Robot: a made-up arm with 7 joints. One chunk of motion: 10 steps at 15 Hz.
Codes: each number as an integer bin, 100 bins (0 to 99) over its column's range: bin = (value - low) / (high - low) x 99, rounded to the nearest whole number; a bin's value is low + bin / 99 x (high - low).
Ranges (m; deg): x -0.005..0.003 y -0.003..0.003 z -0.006..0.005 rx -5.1..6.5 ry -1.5..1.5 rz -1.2..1
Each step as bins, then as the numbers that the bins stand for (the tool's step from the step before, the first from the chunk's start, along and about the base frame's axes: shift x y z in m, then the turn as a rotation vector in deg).
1 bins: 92 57 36 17 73 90
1 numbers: 0.00243 0.00045 -0.00200 -3.108 0.712 0.800
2 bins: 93 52 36 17 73 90
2 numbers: 0.00252 0.00015 -0.00200 -3.108 0.712 0.800
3 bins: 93 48 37 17 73 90
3 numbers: 0.00252 -0.00009 -0.00189 -3.108 0.712 0.800
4 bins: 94 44 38 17 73 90
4 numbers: 0.00260 -0.00033 -0.00178 -3.108 0.712 0.800
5 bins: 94 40 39 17 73 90
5 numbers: 0.00260 -0.00058 -0.00167 -3.108 0.712 0.800
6 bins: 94 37 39 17 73 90
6 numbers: 0.00260 -0.00076 -0.00167 -3.108 0.712 0.800
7 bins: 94 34 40 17 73 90
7 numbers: 0.00260 -0.00094 -0.00156 -3.108 0.712 0.800
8 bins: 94 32 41 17 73 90
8 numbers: 0.00260 -0.00106 -0.00144 -3.108 0.712 0.800
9 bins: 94 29 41 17 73 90
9 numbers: 0.00260 -0.00124 -0.00144 -3.108 0.712 0.800
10 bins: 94 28 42 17 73 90
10 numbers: 0.00260 -0.00130 -0.00133 -3.108 0.712 0.800
